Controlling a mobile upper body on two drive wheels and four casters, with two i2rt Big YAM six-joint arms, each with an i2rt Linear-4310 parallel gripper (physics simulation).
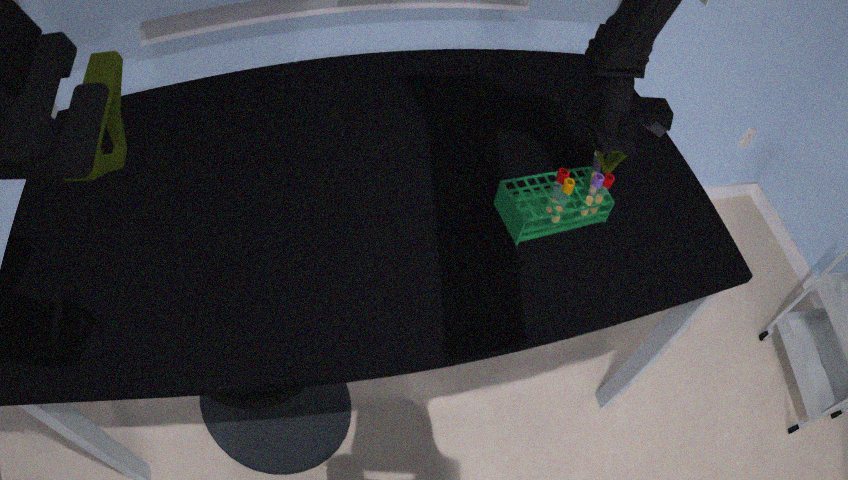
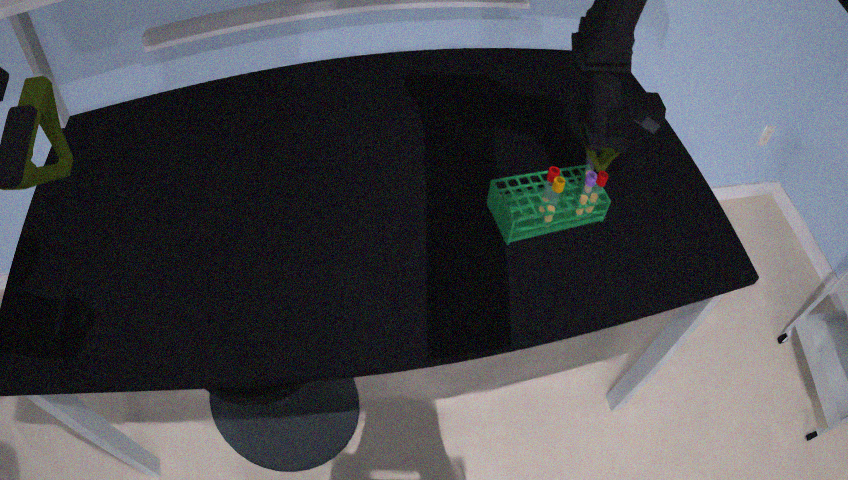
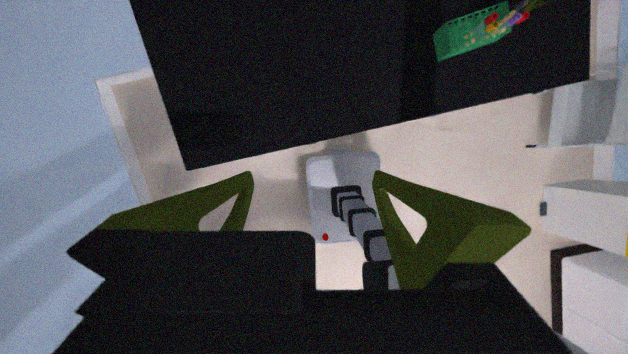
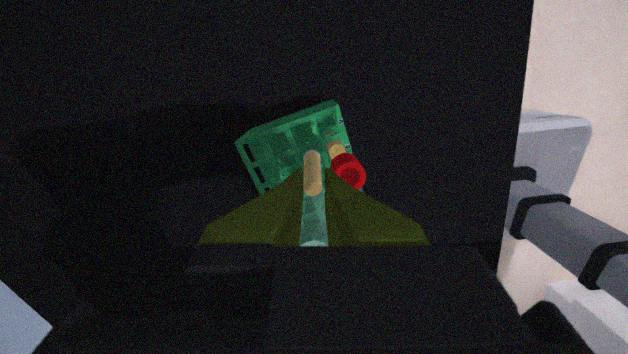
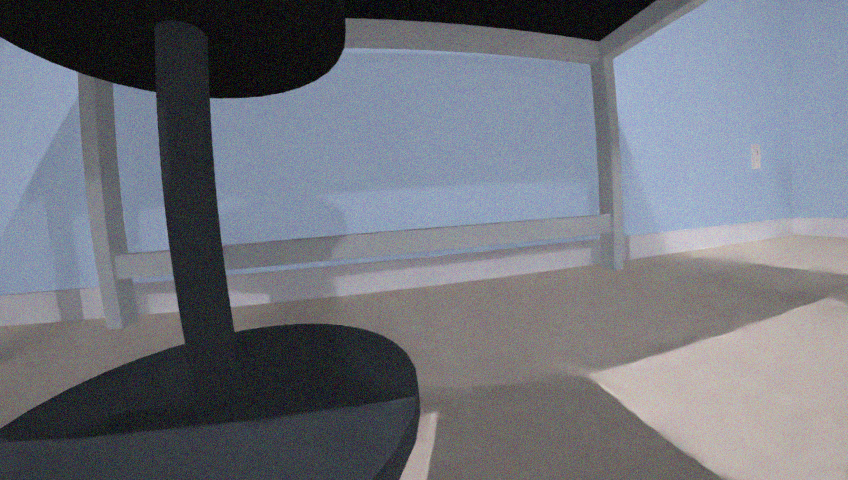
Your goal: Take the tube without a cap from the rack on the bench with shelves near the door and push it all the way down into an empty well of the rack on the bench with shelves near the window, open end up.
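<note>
My right gripper (image 1: pixel 608 159) (image 2: pixel 601 155) (image 4: pixel 313 177) is shut on the capless tube (image 1: pixel 595 161) (image 4: pixel 312 220), a clear tube with tan content. The tube is upright at the right part of the back row of the green rack (image 1: pixel 517 231) (image 2: pixel 509 230) (image 3: pixel 442 47) (image 4: pixel 250 134). Its lower part appears to be inside the rack; its upper part stands above it. Whether it touches the bottom is hidden. Red, yellow and purple capped tubes stand in the rack, one red cap (image 4: pixel 348 171) close beside the held tube. My left gripper (image 3: pixel 313 177) is open and empty, off to the left.
The rack stands on the black bench (image 1: pixel 297 208) (image 2: pixel 267 208), toward its right end. A round dark stool base (image 1: pixel 276 434) (image 5: pixel 297 368) is on the floor by the front edge. A grey step stool (image 1: pixel 809 356) stands at the right. A blue wall is behind.
</note>
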